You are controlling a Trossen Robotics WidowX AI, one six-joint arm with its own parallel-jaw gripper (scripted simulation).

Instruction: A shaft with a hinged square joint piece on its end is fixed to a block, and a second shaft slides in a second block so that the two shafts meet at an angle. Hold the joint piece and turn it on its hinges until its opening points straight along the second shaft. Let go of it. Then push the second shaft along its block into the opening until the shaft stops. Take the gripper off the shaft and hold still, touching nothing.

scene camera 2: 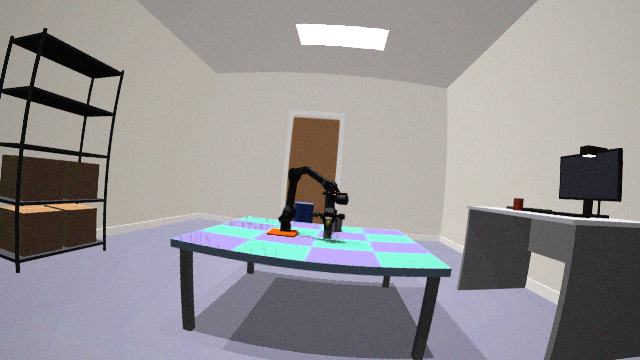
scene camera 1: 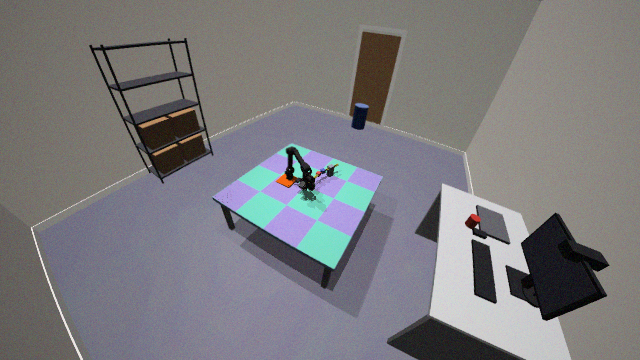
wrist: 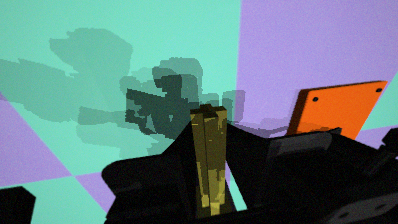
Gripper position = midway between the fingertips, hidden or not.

Observation:
In view: the gripper (wrist: 203, 123) and an olive-yellow shaft (wrist: 209, 124).

